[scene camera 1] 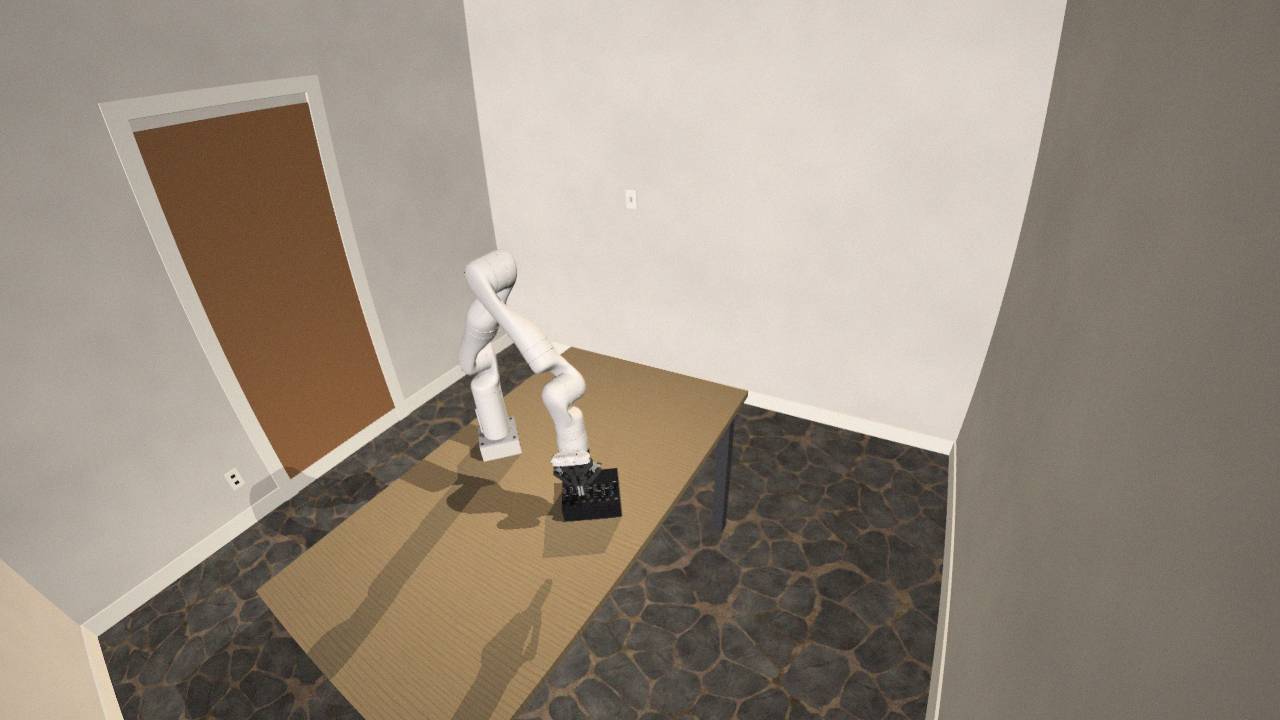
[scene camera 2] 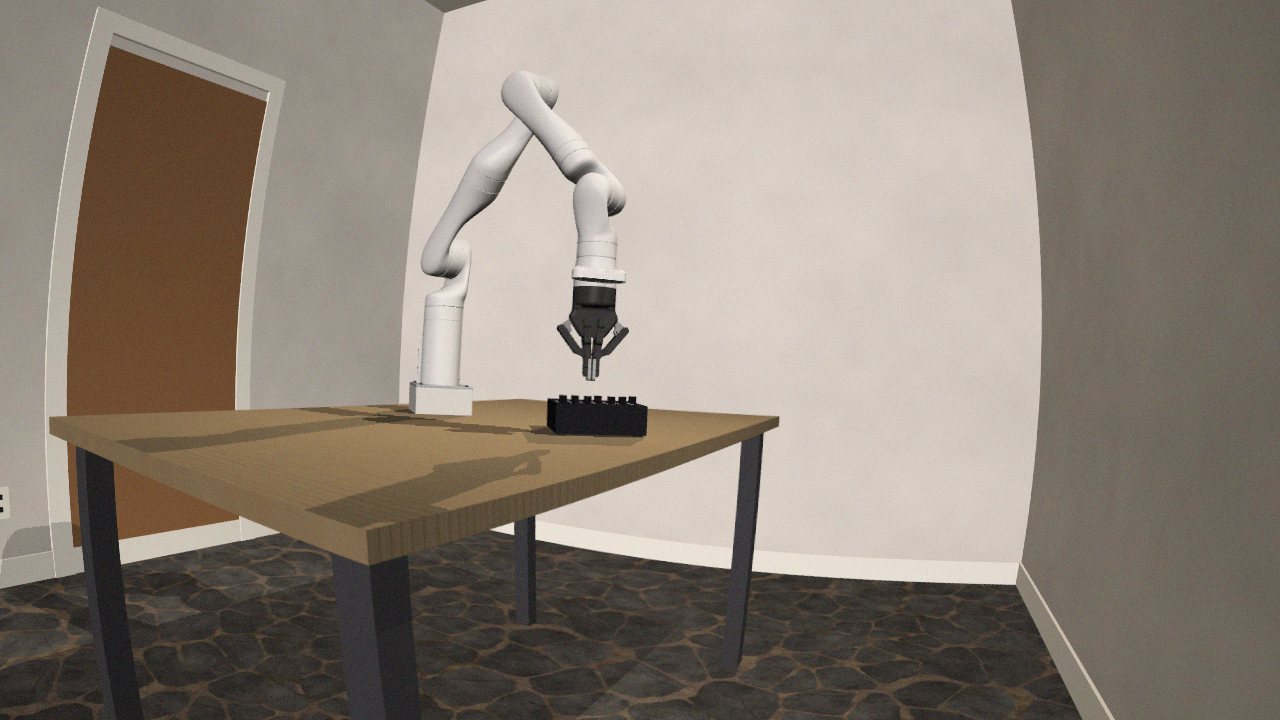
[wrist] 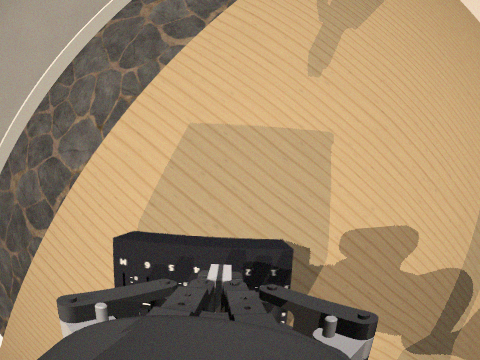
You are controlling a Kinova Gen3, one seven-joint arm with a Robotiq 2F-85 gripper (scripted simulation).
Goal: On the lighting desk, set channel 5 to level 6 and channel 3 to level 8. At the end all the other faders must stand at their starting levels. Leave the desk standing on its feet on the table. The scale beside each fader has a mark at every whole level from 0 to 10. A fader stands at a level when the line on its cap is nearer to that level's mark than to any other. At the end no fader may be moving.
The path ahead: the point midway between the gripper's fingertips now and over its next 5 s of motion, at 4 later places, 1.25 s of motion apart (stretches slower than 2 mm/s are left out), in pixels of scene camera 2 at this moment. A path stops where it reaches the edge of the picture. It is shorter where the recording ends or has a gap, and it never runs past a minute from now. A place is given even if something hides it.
My gripper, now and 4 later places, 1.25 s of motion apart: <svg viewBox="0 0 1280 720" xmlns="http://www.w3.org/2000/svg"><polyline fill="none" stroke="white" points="590,380 589,392 589,400 589,400 587,399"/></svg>
